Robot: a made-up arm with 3 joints.
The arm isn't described. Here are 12 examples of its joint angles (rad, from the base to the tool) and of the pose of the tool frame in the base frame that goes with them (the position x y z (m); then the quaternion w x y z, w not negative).
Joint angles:
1: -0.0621 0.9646 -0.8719
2: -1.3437 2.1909 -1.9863
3: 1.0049 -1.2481 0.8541
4: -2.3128 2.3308 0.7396
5: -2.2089 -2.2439 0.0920
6: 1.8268 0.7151 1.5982
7: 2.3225 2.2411 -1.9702
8: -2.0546 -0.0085 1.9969
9: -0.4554 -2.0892 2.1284
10: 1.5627 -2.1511 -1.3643
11: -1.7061 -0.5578 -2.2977
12: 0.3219 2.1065 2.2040
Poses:
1: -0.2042 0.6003 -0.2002 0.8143 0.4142 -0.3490 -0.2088
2: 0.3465 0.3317 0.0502 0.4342 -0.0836 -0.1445 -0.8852
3: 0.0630 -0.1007 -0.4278 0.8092 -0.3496 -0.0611 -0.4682
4: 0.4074 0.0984 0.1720 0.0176 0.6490 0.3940 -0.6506
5: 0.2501 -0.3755 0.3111 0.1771 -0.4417 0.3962 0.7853
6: 0.0796 0.2235 -0.1778 0.9306 -0.0494 -0.1068 0.3465
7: -0.3051 0.3130 -0.1533 0.2369 -0.8864 0.3651 -0.1578
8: -0.0544 0.2146 0.2198 0.4394 0.0042 -0.8983 -0.0001
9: -0.1759 -0.0887 -0.0921 0.1383 -0.5794 0.4828 -0.6419
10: -0.0878 -0.5166 -0.0223 0.0509 -0.8755 -0.4725 -0.0871
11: -0.5224 -0.0266 0.0007 0.9196 0.1150 -0.2802 0.2501
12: -0.1080 0.0068 0.1114 0.2914 0.2633 0.3998 0.8282
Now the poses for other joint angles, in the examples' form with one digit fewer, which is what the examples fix.
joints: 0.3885 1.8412 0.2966
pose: -0.420 0.335 0.066 0.605 0.750 -0.028 0.267
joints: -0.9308 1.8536 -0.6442
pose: 0.046 0.513 0.379 0.594 0.564 0.086 -0.567
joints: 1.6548 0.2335 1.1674
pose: 0.201 0.243 -0.263 0.964 0.019 -0.240 0.115
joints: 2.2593 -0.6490 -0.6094
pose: 0.626 -0.142 0.231 0.129 -0.216 -0.939 -0.234
